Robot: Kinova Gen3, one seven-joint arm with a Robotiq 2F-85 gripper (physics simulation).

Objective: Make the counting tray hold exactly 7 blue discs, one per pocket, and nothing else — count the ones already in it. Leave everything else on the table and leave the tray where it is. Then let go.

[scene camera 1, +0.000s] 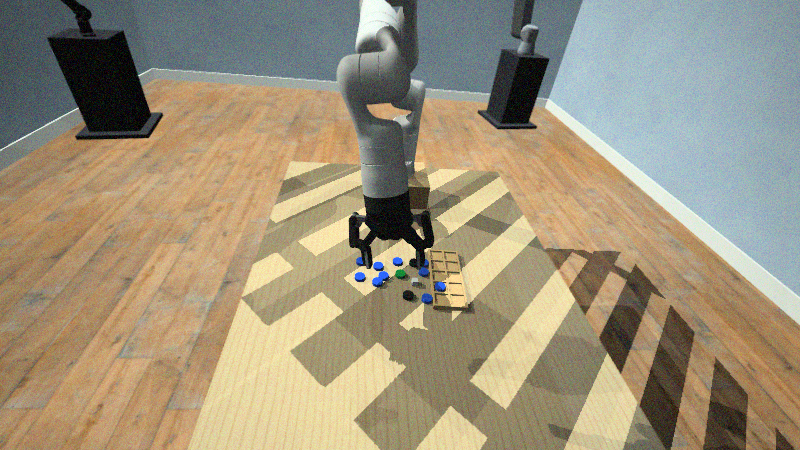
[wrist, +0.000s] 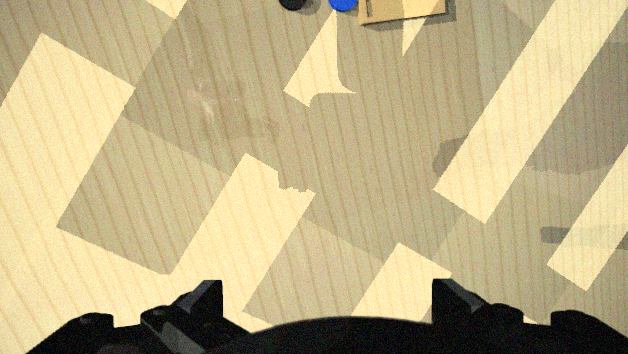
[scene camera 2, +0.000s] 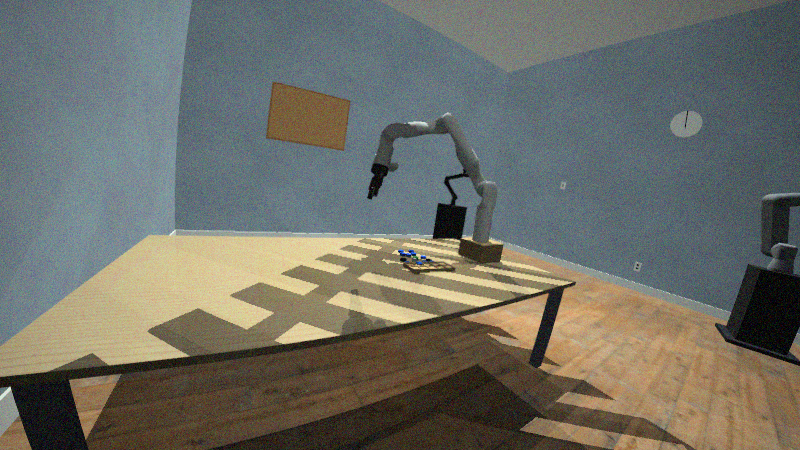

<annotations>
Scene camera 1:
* my gripper
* wooden counting tray
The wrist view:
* my gripper
</annotations>
